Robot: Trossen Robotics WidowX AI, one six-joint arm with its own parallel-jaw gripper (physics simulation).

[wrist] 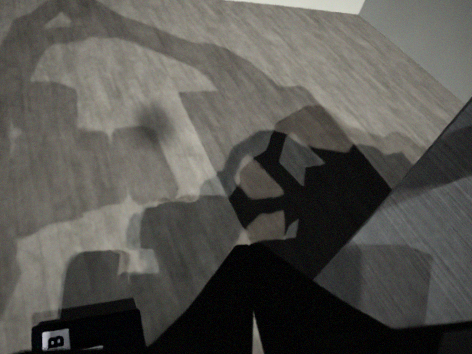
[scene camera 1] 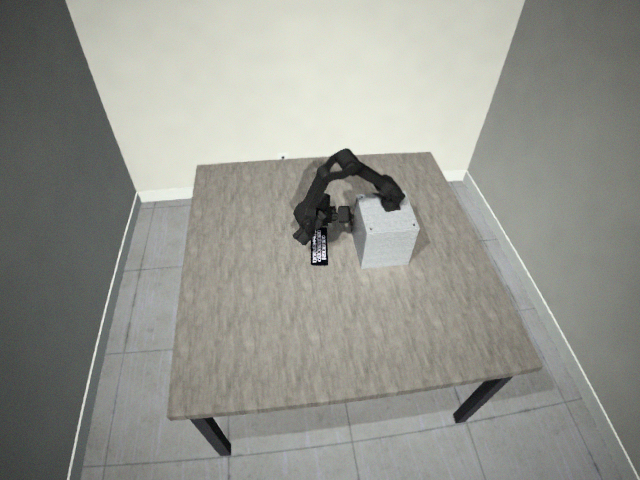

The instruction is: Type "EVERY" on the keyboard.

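Seen in the pictures: gripper, fingertip midpoint: (wrist: 248, 257) (scene camera 1: 332, 210); arm's base at its link origin: (scene camera 1: 390, 205).
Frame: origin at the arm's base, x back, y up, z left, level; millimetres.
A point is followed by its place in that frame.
Note:
The black keyboard (scene camera 1: 320, 253) {x -281, y -208, z 9 mm} (wrist: 107, 327) {x -240, y -212, z -129 mm} lies on the table left of the grey box, its white keys in rows. In the scene view its far end is hidden behind the arm. In the wrist view part of it shows at the lower left, with a key marked B turned on its side. My gripper (scene camera 1: 327, 212) {x -213, y -57, z -80 mm} (wrist: 248, 257) {x -213, y -57, z -80 mm} is shut and empty. It is low over the table near the keyboard's far end, between the keyboard and the box. Its fingertips are dark and hard to make out in the scene view. No key contact can be seen.
The grey box (scene camera 1: 386, 248) {x -48, y -106, z 126 mm} (wrist: 425, 285) {x -118, y -91, z -42 mm} stands close right of the gripper and carries the arm's base (scene camera 1: 391, 198) {x -29, y 83, z 48 mm}. The arm (scene camera 1: 345, 157) {x -227, y 303, z 60 mm} arches over the table (scene camera 1: 310, 335) {x -408, y -223, z 360 mm}. Its shadows fall on the table and the box. A cream wall (scene camera 1: 289, 77) stands behind the table.

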